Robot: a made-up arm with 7 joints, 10 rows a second.
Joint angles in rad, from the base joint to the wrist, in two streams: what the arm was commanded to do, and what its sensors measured. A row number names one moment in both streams.
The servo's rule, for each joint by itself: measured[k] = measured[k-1] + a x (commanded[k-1-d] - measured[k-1]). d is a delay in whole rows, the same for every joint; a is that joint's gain. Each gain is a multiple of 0.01, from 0.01 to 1. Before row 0 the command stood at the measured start. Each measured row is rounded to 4 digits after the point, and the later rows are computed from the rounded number. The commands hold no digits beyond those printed.
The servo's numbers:
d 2
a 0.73 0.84 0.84 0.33 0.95 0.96 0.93
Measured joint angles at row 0:
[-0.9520 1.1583 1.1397 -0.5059 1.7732 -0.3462 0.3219]
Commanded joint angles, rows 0 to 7:
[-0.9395 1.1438 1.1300 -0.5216 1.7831 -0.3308 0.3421]
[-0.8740 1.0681 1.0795 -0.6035 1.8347 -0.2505 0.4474]
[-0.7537 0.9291 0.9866 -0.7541 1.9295 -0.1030 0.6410]
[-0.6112 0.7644 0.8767 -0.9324 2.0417 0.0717 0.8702]
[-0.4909 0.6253 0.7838 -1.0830 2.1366 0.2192 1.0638]
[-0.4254 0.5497 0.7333 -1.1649 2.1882 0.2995 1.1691]
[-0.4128 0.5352 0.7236 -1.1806 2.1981 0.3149 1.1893]
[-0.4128 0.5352 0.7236 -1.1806 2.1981 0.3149 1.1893]
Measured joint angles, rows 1 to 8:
[-0.9520 1.1583 1.1397 -0.5059 1.7732 -0.3462 0.3219]
[-0.9520 1.1583 1.1397 -0.5059 1.7732 -0.3462 0.3219]
[-0.9429 1.1461 1.1316 -0.5111 1.7826 -0.3314 0.3407]
[-0.8926 1.0806 1.0878 -0.5416 1.8321 -0.2537 0.4399]
[-0.7912 0.9533 1.0028 -0.6117 1.9246 -0.1090 0.6269]
[-0.6598 0.7946 0.8969 -0.7175 2.0358 0.0645 0.8532]
[-0.5365 0.6524 0.8019 -0.8381 2.1316 0.2130 1.0491]
[-0.4554 0.5661 0.7443 -0.9459 2.1854 0.2960 1.1607]

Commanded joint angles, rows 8 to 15:
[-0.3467 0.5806 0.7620 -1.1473 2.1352 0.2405 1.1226]
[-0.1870 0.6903 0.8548 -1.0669 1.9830 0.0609 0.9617]
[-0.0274 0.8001 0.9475 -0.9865 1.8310 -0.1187 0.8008]
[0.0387 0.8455 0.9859 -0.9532 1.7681 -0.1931 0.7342]
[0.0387 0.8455 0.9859 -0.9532 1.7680 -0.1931 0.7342]
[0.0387 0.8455 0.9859 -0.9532 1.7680 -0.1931 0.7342]
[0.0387 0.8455 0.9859 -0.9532 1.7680 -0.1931 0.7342]
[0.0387 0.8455 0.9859 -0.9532 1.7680 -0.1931 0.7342]
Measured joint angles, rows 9 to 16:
[-0.4243 0.5401 0.7269 -1.0234 2.1975 0.3141 1.1873]
[-0.4159 0.5360 0.7241 -1.0753 2.1981 0.3149 1.1892]
[-0.3654 0.5735 0.7559 -1.0991 2.1383 0.2435 1.1273]
[-0.2352 0.6716 0.8390 -1.0885 1.9908 0.0682 0.9733]
[-0.0835 0.7795 0.9301 -1.0548 1.8390 -0.1112 0.8129]
[0.0057 0.8349 0.9770 -1.0213 1.7716 -0.1898 0.7397]
[0.0298 0.8438 0.9845 -0.9988 1.7682 -0.1930 0.7346]
[0.0363 0.8452 0.9857 -0.9838 1.7680 -0.1931 0.7342]

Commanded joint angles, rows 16 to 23:
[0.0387 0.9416 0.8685 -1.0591 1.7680 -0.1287 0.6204]
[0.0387 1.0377 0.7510 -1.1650 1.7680 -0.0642 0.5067]
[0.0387 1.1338 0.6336 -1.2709 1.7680 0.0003 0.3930]
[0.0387 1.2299 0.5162 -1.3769 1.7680 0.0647 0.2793]
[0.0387 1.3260 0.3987 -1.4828 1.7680 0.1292 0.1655]
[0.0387 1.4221 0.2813 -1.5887 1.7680 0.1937 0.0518]
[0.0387 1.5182 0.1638 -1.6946 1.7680 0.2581 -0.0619]
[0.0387 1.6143 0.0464 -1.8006 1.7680 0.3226 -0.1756]
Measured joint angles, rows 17 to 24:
[0.0381 0.8455 0.9859 -0.9737 1.7680 -0.1931 0.7342]
[0.0385 0.8455 0.9859 -0.9669 1.7680 -0.1931 0.7342]
[0.0386 0.9262 0.8873 -0.9973 1.7680 -0.1313 0.6284]
[0.0387 1.0199 0.7728 -1.0526 1.7680 -0.0669 0.5152]
[0.0387 1.1156 0.6559 -1.1246 1.7680 -0.0024 0.4016]
[0.0387 1.2116 0.5386 -1.2079 1.7680 0.0620 0.2879]
[0.0387 1.3077 0.4211 -1.2986 1.7680 0.1265 0.1741]
[0.0387 1.4038 0.3037 -1.3943 1.7680 0.1910 0.0604]

